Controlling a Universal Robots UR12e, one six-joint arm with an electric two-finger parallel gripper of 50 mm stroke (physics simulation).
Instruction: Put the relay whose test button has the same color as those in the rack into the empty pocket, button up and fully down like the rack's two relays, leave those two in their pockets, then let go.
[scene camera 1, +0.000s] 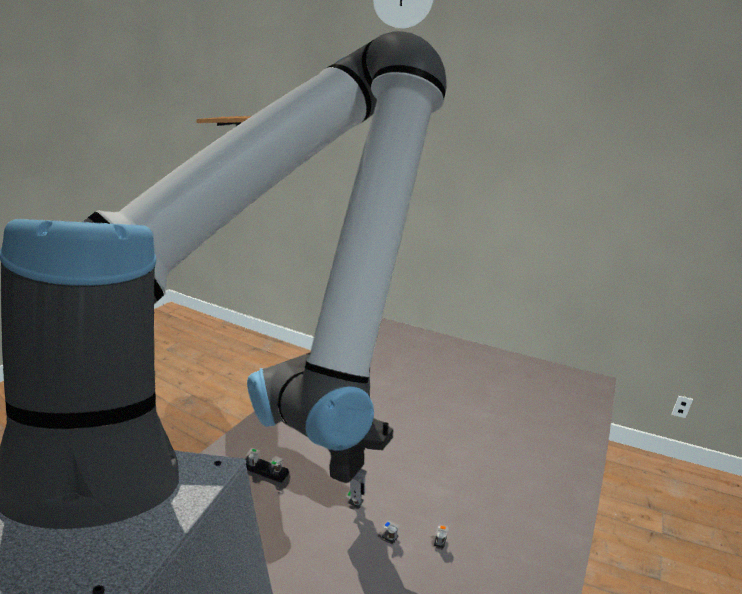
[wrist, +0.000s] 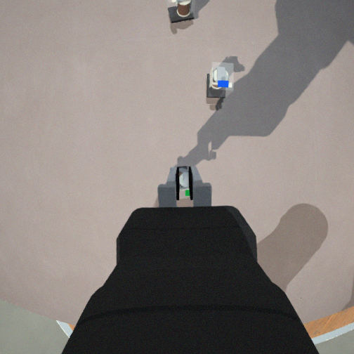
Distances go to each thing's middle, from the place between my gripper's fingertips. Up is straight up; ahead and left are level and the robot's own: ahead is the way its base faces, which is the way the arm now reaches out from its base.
I see my gripper 90 mm to the left of the blue-button relay (wrist: 219, 79), 50 mm past it and 20 mm above it.
